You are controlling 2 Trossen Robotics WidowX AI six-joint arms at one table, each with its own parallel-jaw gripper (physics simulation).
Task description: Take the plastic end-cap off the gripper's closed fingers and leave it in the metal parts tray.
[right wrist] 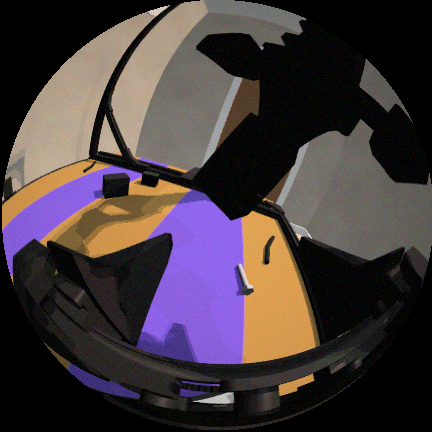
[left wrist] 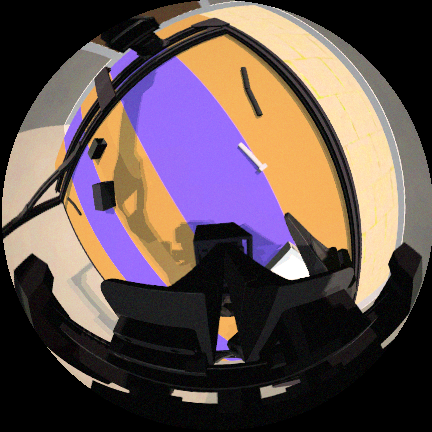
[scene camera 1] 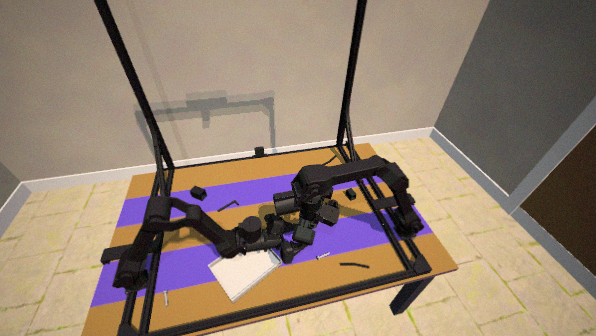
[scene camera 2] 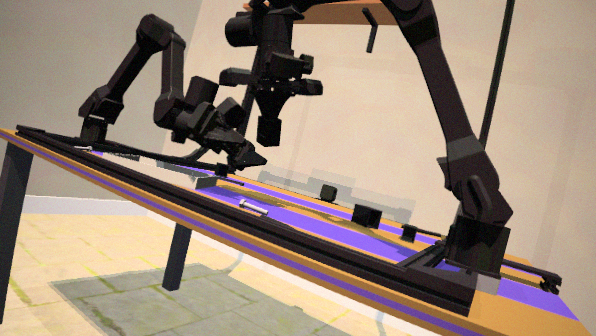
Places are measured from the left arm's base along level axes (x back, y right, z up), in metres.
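Pixels of known places: left gripper, fingertip midpoint: (right wrist: 257, 168) (left wrist: 222, 248) (scene camera 1: 309, 224) (scene camera 2: 269, 130); right gripper, fingertip midpoint: (right wrist: 238, 242) (left wrist: 241, 231) (scene camera 2: 255, 152); left arm's base, origin of the base link: (left wrist: 152, 48) (scene camera 1: 404, 231) (scene camera 2: 471, 267); right arm's base, origin of the base link: (scene camera 1: 136, 281) (scene camera 2: 91, 141).
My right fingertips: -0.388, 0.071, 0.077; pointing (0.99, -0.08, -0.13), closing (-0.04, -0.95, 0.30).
Note:
For each thing: its top centre in the pictures, then the offset to it from my right fingertips, as dx, dy, dz.
- dark plastic end-cap, middle of its top: (left wrist: 210, 285) (right wrist: 267, 121) (scene camera 2: 272, 114) +0.010, +0.009, +0.077
- white metal parts tray, middle of its top: (left wrist: 296, 295) (scene camera 2: 165, 165) (scene camera 1: 245, 262) -0.216, +0.004, -0.073
- silver bolt, middle of its top: (right wrist: 246, 271) (left wrist: 251, 155) (scene camera 2: 256, 200) (scene camera 1: 323, 253) +0.054, -0.052, -0.078
- black hex key, middle of its top: (scene camera 2: 283, 223) (left wrist: 251, 86) (right wrist: 271, 245) (scene camera 1: 355, 265) +0.144, -0.123, -0.088
- second bolt, middle of its top: (scene camera 1: 164, 297) -0.477, -0.023, -0.079
A dark plastic end-cap (scene camera 2: 267, 129) sits on the closed fingers of my left gripper (scene camera 1: 305, 231), which hangs pointing down above the table; the cap also shows in the left wrist view (left wrist: 223, 245). My right gripper (scene camera 2: 247, 157) is open and empty, low over the table just below and left of the cap, its fingers (right wrist: 231, 266) spread wide. The white metal parts tray (scene camera 1: 244, 273) lies flat near the front edge, right beside my right gripper.
A silver bolt (scene camera 1: 323, 256) and a black hex key (scene camera 1: 353, 265) lie right of the tray. Small black blocks (scene camera 1: 198, 193) (scene camera 1: 349, 195), another hex key (scene camera 1: 228, 205) and a second bolt (scene camera 1: 165, 298) are scattered. Black frame posts (scene camera 1: 136, 87) stand at the back.

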